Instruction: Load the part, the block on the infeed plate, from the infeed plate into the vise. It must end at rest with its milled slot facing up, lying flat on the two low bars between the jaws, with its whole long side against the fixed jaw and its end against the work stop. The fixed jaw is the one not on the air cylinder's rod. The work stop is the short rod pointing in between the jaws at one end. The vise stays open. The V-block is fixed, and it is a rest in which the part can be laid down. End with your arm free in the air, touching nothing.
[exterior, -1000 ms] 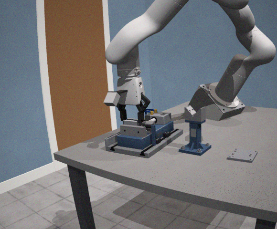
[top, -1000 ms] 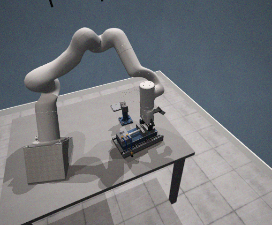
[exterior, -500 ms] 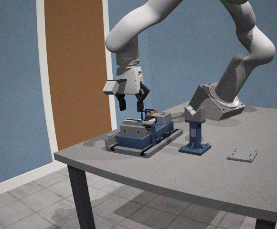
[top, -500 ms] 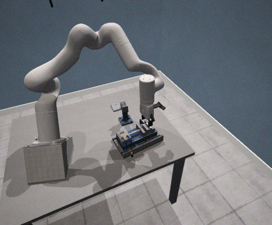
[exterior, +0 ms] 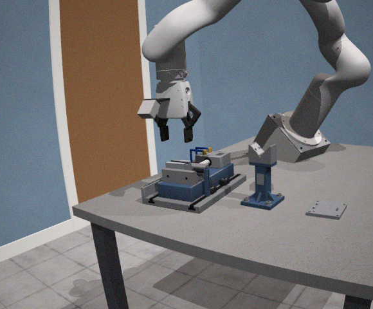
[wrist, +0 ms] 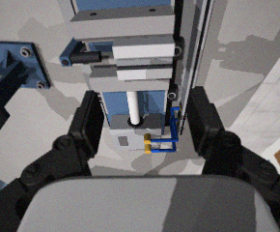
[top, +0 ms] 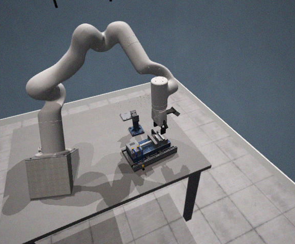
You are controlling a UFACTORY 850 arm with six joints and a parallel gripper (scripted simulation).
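Now: hand 80 mm above the part. From my hand the other things lie so: fixed jaw (20 mm ahead, 30 mm to the left, 100 mm below); moving jaw (40 mm behind, 10 mm to the left, 100 mm below); work stop (20 mm behind, 60 mm to the left, 90 mm below).
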